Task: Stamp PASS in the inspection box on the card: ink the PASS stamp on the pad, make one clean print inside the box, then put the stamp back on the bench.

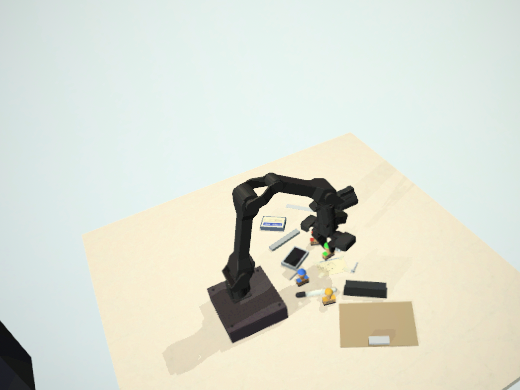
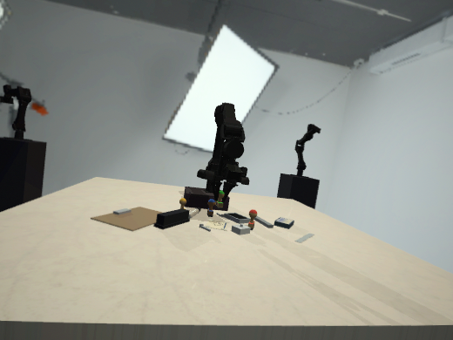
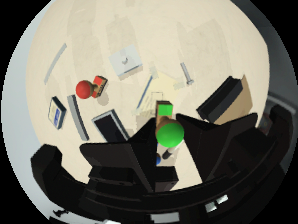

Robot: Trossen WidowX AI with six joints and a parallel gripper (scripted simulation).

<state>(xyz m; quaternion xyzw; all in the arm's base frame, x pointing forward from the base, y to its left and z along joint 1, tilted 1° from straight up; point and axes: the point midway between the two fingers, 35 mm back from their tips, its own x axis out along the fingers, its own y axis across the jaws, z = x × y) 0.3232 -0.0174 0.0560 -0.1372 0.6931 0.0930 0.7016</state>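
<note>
Now: the pale card 1 cm ahead of my gripper tip and 9 cm below it. From my gripper tip the other things lie so: blue-knobbed stamp 11 cm behind, 1 cm to the right, 6 cm below; then green-knobbed stamp 1 cm below; then red-knobbed stamp 2 cm ahead, 12 cm to the left, 6 cm below.
</note>
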